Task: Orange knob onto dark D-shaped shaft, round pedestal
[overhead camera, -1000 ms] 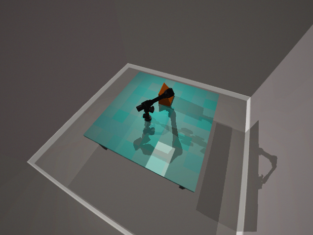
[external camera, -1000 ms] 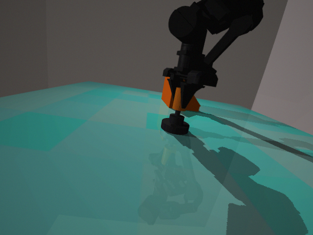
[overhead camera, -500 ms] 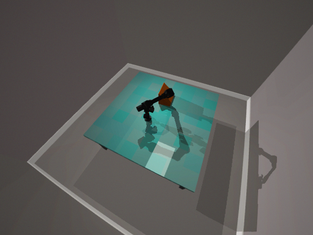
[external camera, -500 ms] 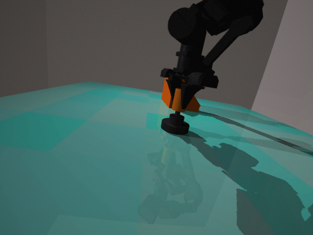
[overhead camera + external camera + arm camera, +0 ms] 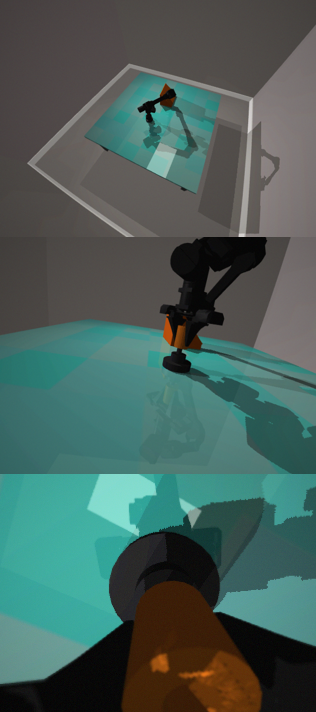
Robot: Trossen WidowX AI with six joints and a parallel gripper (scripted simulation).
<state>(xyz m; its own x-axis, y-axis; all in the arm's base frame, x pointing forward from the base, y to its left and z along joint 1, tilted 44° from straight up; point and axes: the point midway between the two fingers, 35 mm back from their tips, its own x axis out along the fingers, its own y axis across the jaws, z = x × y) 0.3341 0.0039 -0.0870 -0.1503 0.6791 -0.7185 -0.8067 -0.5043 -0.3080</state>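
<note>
Now: gripper tip 2 cm below the orange knob. From my gripper tip the other things lie so: pedestal (4 cm below).
</note>
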